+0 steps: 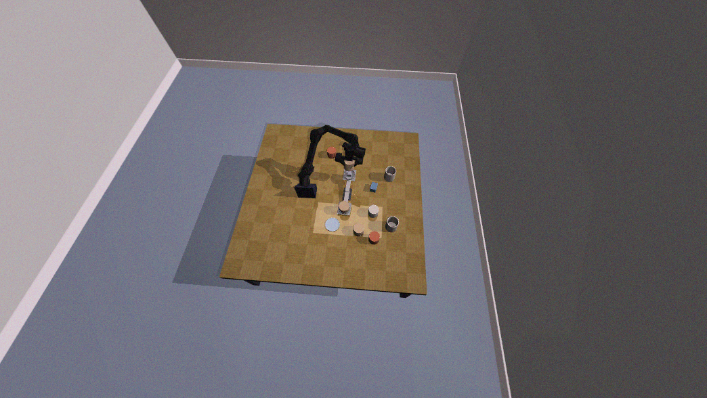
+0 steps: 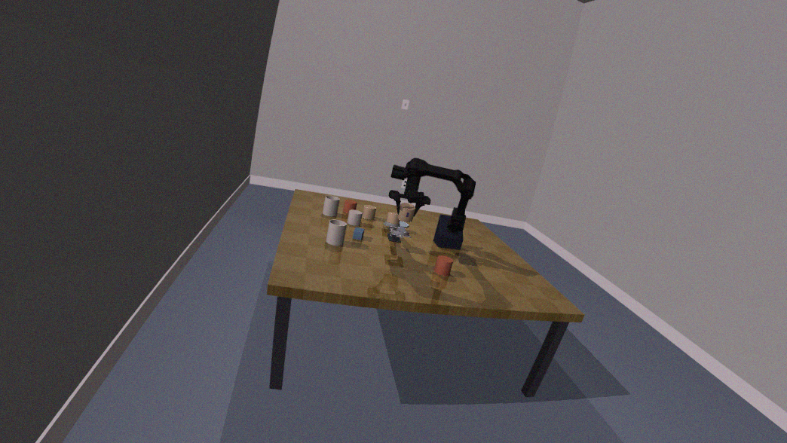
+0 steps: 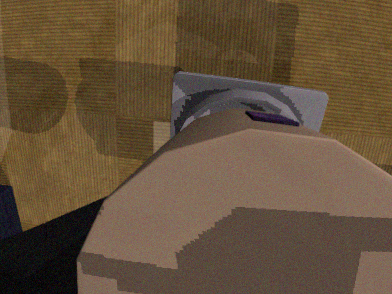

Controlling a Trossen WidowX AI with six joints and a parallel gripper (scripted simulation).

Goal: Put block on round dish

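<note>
The grey block is 8 cm below my gripper tip and 1 cm to the right of it. The rest, counted from my gripper tip: blue block (19 cm ahead, 15 cm below, 6 cm to the right); tan cup (2 cm to the left, 1 cm above); small balance (14 cm to the right, 13 cm below, 1 cm ahead).
</note>
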